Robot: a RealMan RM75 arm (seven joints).
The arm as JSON. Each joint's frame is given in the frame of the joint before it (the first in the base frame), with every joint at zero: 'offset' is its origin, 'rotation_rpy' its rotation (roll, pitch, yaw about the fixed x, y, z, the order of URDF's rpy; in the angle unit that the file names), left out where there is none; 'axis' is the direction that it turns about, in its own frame. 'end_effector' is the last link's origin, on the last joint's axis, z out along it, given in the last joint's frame.
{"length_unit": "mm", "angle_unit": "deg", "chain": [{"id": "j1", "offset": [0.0, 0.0, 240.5], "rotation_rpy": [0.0, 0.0, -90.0], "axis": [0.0, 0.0, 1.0]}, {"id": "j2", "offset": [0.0, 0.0, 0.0], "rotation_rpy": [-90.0, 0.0, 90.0], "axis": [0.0, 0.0, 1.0]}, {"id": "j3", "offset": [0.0, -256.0, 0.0], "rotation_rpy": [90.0, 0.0, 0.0], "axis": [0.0, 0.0, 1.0]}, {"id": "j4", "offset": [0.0, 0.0, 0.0], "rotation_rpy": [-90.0, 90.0, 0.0], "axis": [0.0, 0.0, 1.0]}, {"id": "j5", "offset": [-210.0, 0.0, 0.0], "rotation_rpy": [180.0, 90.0, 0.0], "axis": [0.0, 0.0, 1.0]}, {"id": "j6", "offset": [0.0, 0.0, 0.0], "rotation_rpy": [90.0, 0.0, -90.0], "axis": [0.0, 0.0, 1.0]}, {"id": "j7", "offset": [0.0, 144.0, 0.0], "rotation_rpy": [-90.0, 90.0, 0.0], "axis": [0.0, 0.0, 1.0]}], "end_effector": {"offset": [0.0, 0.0, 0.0], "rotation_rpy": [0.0, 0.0, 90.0]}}
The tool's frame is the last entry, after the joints.
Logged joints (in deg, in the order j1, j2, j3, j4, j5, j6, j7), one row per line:
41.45 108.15 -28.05 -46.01 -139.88 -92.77 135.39
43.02 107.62 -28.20 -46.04 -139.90 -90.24 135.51
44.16 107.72 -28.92 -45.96 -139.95 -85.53 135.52
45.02 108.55 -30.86 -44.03 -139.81 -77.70 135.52
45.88 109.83 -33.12 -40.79 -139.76 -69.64 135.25
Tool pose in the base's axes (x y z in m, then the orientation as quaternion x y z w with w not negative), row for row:
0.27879 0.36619 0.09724 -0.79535 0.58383 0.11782 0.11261
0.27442 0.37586 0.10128 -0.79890 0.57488 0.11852 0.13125
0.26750 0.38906 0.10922 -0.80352 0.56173 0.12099 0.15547
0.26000 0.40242 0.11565 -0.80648 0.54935 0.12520 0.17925
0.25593 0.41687 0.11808 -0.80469 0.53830 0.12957 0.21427
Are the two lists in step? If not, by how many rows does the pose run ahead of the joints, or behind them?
The pose runs 2 rows behind the joints: the pose in row i belongs to the joints in row i - 2.
